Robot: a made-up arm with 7 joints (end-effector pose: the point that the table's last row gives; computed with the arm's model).
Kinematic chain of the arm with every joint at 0, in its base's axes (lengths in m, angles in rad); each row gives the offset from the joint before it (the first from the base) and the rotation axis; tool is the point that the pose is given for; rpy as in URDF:
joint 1: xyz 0 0 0.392 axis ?
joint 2: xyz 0 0 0 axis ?
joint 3: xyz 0 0 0.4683 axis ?
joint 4: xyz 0.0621 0 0 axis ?
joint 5: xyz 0.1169 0 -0.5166 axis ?
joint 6: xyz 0 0 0 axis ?
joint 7: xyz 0.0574 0 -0.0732 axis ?
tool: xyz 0 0 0 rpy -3.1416 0 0
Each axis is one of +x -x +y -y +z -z.
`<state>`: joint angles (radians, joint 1 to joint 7).
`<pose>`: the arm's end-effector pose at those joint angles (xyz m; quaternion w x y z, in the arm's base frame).
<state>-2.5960 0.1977 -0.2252 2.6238 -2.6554 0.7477 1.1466</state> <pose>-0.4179 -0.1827 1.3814 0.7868 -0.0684 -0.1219 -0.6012</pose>
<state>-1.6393 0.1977 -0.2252 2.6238 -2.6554 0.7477 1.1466</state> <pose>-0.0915 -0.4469 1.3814 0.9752 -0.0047 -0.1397 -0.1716</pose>
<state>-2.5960 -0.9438 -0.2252 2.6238 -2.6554 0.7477 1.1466</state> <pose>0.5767 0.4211 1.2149 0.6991 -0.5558 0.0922 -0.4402</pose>
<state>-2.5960 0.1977 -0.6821 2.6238 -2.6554 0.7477 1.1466</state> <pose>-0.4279 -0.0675 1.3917 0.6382 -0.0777 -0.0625 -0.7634</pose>
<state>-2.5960 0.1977 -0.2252 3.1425 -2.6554 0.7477 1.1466</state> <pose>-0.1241 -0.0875 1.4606 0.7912 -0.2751 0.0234 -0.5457</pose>
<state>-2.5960 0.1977 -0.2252 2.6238 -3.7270 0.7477 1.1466</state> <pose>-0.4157 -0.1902 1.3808 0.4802 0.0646 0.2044 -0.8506</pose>
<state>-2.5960 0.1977 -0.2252 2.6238 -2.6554 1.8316 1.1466</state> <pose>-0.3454 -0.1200 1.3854 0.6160 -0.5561 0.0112 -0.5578</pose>
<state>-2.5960 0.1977 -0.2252 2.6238 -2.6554 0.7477 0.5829</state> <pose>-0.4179 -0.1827 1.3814 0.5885 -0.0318 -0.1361 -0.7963</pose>
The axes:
joint 1: +z
joint 2: +y
joint 3: +z
joint 4: -y
joint 5: -z
joint 6: +y
joint 7: -z

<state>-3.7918 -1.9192 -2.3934 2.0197 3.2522 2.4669 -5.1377</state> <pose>0.7333 -0.2092 -0.1996 0.8682 0.4566 -0.1266 0.1473</pose>
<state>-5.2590 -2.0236 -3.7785 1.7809 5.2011 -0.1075 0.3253</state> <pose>-0.4917 -0.2083 -0.3948 0.0619 -0.8102 0.5222 0.2589</pose>
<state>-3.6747 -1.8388 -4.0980 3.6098 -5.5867 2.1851 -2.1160</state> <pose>0.8815 -0.2773 0.2222 0.2241 -0.5560 -0.7710 0.2147</pose>
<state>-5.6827 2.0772 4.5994 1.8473 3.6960 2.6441 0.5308</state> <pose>0.8651 0.0304 0.0985 0.6505 -0.6876 0.0403 0.3199</pose>
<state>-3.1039 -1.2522 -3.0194 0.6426 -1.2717 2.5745 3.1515</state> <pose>0.2640 -0.0214 0.0227 0.7620 0.3753 -0.0001 0.5277</pose>
